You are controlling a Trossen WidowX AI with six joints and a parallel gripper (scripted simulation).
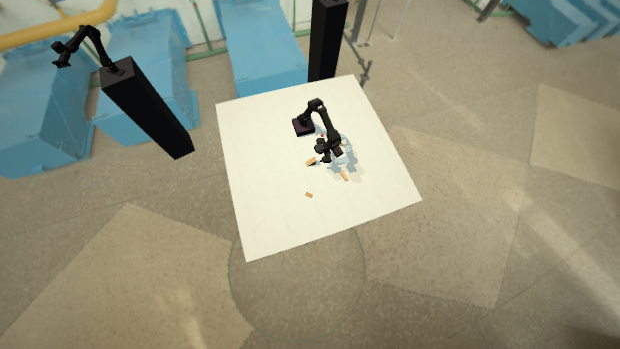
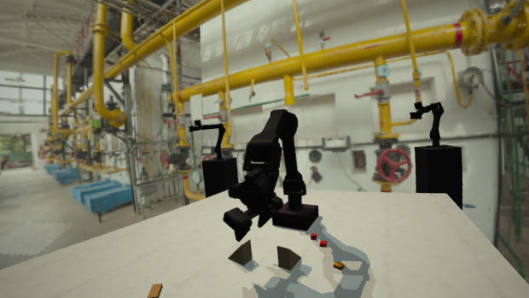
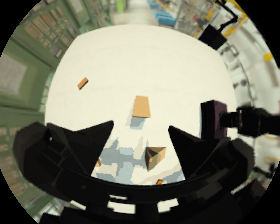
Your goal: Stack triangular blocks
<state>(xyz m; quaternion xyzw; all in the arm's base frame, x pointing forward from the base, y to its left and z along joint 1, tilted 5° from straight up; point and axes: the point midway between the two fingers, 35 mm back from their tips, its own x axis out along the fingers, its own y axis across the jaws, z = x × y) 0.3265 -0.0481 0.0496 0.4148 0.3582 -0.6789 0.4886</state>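
Right now my gripper tip is 80 mm above the triangular block, 30 mm to the left of it and 10 mm past it. Round my gripper tip: small orange block (240 mm to the left, 90 mm below, 30 mm behind).
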